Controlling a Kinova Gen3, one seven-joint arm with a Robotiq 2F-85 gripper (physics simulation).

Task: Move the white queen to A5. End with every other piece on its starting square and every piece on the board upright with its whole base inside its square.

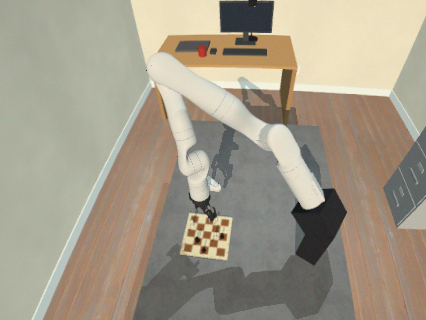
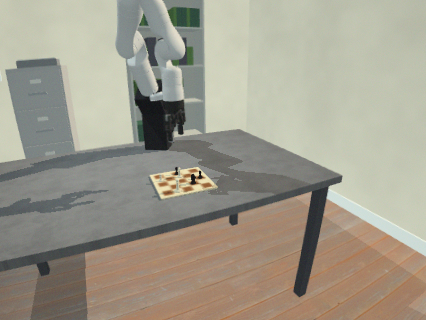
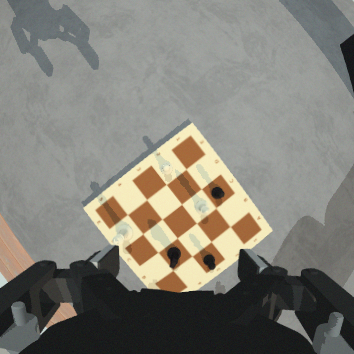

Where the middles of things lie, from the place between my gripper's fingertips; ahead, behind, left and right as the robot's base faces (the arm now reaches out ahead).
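As for the chessboard (image 1: 217,248), I find it 10 mm to the left of my hand and 180 mm below it.
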